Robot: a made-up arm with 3 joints. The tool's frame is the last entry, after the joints.
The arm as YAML. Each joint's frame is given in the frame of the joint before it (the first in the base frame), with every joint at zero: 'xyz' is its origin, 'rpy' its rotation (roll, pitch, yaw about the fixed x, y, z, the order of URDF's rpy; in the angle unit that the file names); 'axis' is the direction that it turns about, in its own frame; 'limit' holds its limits. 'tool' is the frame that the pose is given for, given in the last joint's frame.
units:
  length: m
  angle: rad
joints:
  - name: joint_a
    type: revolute
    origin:
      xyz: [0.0, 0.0, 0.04]
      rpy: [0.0, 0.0, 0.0]
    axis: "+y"
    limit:
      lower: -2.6
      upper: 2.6
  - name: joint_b
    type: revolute
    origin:
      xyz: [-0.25, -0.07, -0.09]
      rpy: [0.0, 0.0, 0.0]
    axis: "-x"
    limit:
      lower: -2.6
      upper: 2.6
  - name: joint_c
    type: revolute
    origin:
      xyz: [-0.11, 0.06, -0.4]
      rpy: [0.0, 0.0, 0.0]
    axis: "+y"
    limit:
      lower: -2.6
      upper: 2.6
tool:
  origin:
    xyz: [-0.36, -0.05, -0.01]
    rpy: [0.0, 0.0, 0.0]
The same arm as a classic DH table. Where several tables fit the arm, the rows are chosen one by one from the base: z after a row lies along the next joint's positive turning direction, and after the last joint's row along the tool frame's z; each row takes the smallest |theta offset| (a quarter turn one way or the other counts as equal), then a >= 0, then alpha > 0; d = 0 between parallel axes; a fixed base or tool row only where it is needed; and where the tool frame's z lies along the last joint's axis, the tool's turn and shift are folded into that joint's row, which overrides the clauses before.
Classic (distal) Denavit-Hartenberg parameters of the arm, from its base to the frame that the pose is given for. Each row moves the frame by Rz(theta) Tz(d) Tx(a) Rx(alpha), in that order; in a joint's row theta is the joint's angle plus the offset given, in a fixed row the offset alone. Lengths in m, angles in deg.
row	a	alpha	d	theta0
base (fixed)	0.0000	-90.00	0.0400	0.00
joint_a	0.0900	-90.00	-0.0700	90.00
joint_b	0.4000	90.00	0.3600	0.00
joint_c	0.3600	-90.00	0.0100	90.00
tool (fixed)	0.0000	0.00	-0.0100	180.00
Joint limits (deg, base to tool): -148.97..148.97 -148.97..148.97 -148.97..148.97

